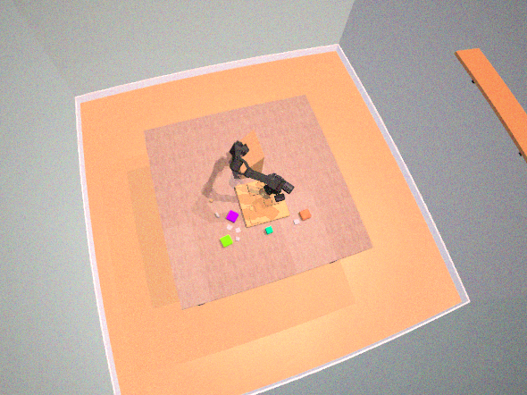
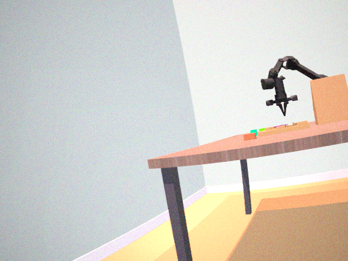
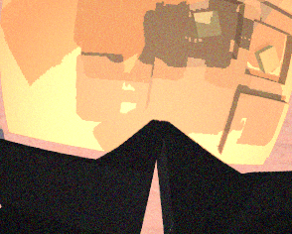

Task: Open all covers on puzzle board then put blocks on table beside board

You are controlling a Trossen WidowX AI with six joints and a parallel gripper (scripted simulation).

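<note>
My gripper tip is 200 mm short of the teal block, 130 mm to the left of it and 60 mm above it. From my gripper tip the other things lie so: orange block 200 mm ahead, 140 mm to the left, 70 mm below; then lime green block 410 mm to the right, 160 mm ahead, 70 mm below; then magenta block 310 mm to the right, 70 mm below, 20 mm ahead.
</note>
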